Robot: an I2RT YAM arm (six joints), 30 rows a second.
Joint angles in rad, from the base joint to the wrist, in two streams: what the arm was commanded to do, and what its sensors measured. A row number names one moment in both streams.
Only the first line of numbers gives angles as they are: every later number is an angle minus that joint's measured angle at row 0.
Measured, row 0:
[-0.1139 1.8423 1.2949 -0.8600 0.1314 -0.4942]
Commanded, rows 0 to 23:
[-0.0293 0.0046 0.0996 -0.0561 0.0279 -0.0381]
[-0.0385 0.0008 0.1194 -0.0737 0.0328 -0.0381]
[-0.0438 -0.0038 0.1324 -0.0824 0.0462 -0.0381]
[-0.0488 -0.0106 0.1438 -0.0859 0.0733 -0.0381]
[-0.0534 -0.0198 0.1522 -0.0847 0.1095 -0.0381]
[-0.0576 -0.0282 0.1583 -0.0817 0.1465 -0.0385]
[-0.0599 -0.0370 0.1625 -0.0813 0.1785 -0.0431]
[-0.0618 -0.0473 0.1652 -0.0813 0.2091 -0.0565]
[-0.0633 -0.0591 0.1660 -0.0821 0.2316 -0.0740]
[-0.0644 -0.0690 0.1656 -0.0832 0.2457 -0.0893]
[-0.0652 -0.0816 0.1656 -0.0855 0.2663 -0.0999]
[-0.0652 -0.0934 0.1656 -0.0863 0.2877 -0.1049]
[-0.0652 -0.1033 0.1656 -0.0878 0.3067 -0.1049]
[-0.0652 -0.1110 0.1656 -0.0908 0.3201 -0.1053]
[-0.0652 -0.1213 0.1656 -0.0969 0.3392 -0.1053]
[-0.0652 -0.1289 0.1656 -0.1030 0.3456 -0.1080]
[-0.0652 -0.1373 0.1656 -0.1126 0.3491 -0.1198]
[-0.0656 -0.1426 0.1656 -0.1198 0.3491 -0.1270]
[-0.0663 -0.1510 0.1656 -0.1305 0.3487 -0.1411]
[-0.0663 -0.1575 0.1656 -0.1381 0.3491 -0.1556]
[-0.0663 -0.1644 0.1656 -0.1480 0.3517 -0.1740]
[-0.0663 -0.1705 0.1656 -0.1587 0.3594 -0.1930]
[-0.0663 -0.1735 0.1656 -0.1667 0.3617 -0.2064]
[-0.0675 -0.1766 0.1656 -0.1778 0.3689 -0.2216]
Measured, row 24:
[-0.0625 -0.1430 0.1412 -0.1614 0.3254 -0.1499]
